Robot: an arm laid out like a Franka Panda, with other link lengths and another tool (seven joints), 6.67 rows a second.
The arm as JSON. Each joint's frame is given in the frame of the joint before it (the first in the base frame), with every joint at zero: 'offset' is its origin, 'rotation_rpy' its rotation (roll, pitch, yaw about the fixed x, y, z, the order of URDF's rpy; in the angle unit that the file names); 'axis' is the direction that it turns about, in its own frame. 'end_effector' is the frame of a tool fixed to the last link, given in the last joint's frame.
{
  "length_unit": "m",
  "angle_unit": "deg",
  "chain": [
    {
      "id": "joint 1",
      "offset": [
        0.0,
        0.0,
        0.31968
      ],
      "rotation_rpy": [
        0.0,
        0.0,
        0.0
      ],
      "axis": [
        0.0,
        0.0,
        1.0
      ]
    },
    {
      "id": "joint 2",
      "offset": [
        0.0,
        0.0,
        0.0
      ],
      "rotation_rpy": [
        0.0,
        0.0,
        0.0
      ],
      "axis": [
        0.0,
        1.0,
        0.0
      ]
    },
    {
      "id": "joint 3",
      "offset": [
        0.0,
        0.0,
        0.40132
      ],
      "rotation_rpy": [
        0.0,
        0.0,
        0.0
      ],
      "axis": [
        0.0,
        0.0,
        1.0
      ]
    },
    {
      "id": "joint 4",
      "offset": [
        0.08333,
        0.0,
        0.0
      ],
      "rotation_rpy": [
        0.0,
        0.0,
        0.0
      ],
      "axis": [
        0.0,
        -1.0,
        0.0
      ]
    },
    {
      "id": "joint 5",
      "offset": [
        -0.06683,
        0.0,
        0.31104
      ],
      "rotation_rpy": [
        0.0,
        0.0,
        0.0
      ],
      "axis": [
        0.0,
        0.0,
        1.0
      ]
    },
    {
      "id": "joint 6",
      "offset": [
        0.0,
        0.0,
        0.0
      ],
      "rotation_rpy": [
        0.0,
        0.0,
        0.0
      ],
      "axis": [
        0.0,
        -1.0,
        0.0
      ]
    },
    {
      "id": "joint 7",
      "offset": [
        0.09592,
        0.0,
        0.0
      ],
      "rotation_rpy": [
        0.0,
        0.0,
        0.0
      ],
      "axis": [
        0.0,
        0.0,
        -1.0
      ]
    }
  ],
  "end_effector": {
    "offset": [
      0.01,
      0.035,
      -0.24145
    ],
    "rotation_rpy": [
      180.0,
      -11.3,
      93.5
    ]
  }
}
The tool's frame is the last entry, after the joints.
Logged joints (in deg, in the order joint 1, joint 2, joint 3, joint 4, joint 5, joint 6, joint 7), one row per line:
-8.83, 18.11, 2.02, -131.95, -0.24, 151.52, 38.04
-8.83, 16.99, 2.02, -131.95, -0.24, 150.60, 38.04
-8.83, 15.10, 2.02, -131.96, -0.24, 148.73, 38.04
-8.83, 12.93, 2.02, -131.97, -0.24, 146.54, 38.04
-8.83, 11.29, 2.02, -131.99, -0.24, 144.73, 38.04
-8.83, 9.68, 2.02, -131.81, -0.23, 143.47, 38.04
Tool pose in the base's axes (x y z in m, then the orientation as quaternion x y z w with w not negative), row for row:
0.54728, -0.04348, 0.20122, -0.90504, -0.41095, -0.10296, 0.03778
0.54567, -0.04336, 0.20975, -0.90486, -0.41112, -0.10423, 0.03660
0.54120, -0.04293, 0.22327, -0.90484, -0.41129, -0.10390, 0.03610
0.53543, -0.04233, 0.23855, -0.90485, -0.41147, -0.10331, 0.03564
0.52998, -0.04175, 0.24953, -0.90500, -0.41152, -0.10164, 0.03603
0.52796, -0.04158, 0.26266, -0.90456, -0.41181, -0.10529, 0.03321
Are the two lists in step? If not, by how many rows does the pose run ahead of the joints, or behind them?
They are in step.
